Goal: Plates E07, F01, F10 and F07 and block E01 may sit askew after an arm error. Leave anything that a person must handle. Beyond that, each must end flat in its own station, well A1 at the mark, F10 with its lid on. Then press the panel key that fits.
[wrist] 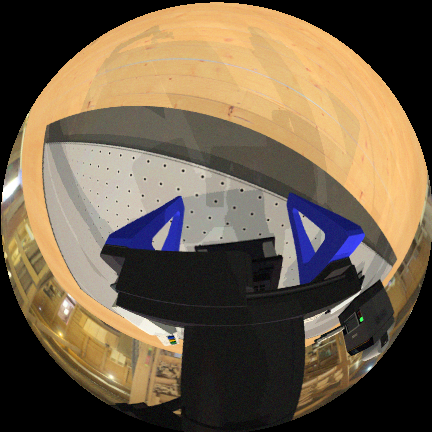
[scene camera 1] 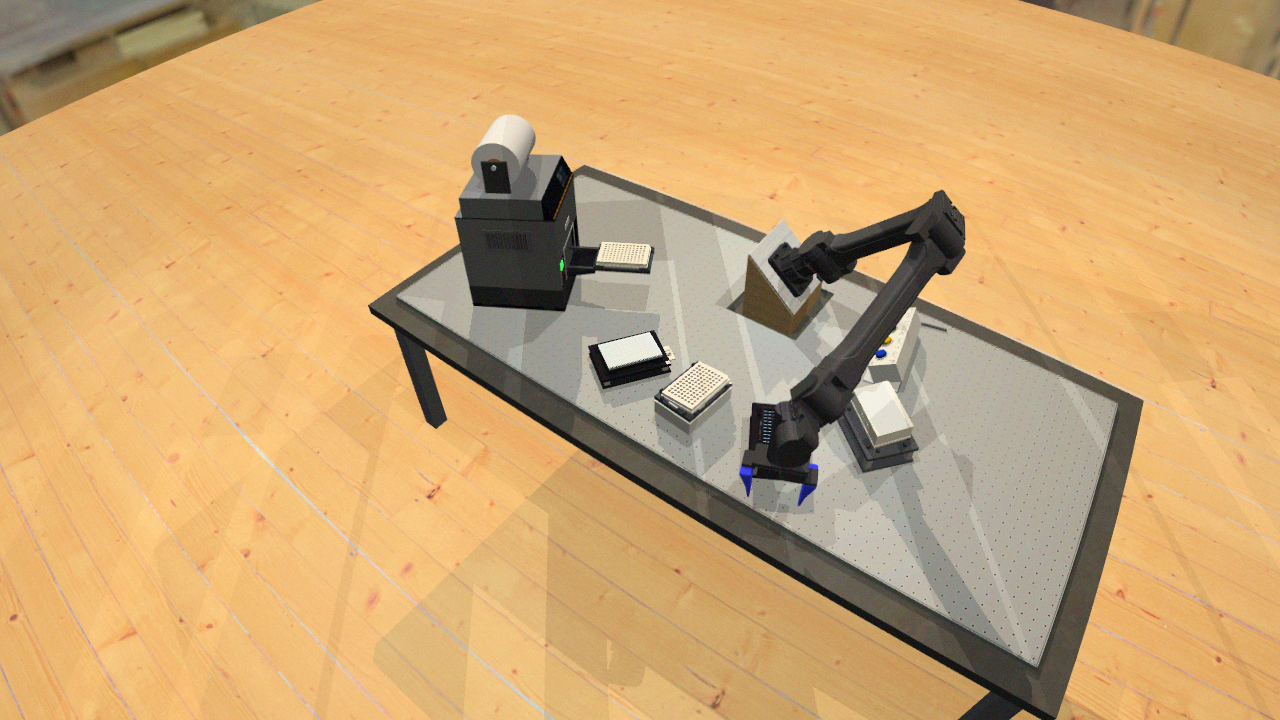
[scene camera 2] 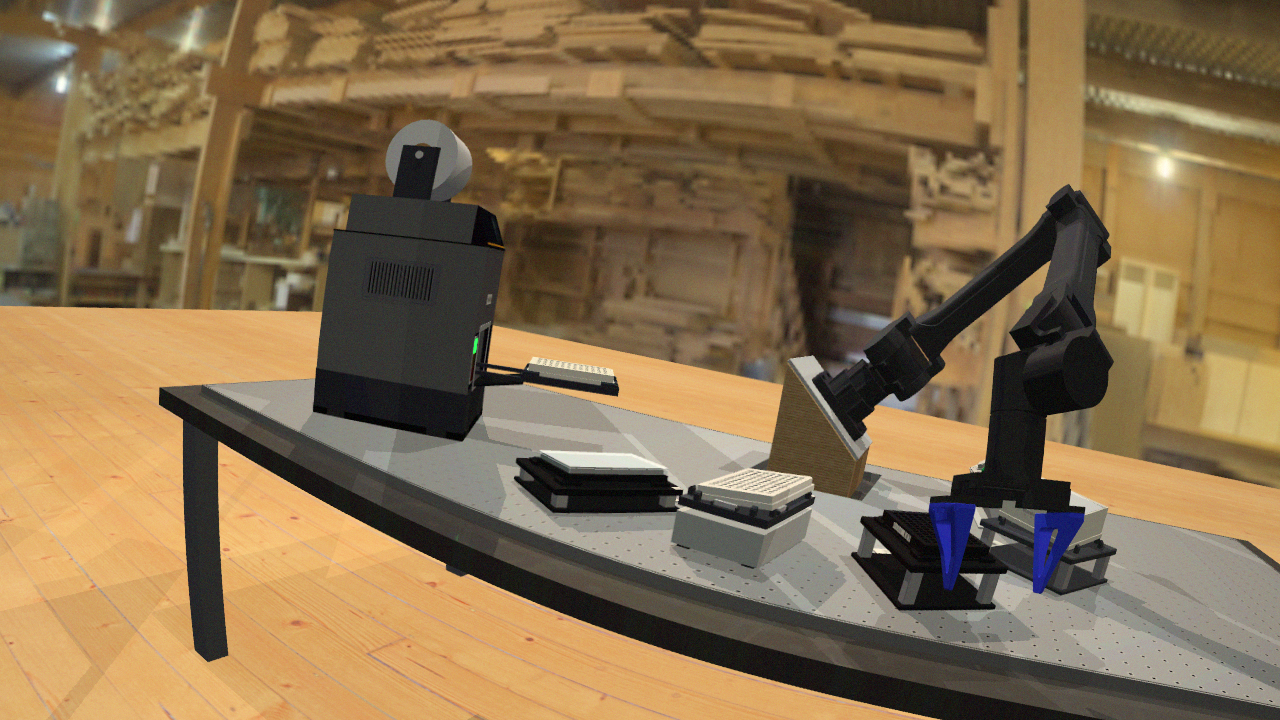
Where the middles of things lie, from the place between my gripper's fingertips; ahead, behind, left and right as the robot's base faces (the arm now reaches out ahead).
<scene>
Now: the black plate [scene camera 2: 915, 530] 16 cm behind my hand and 6 cm to the right of it. Round my hand: white plate with red wells [scene camera 2: 767, 490] 27 cm to the right, 16 cm behind, 1 cm above.
</scene>
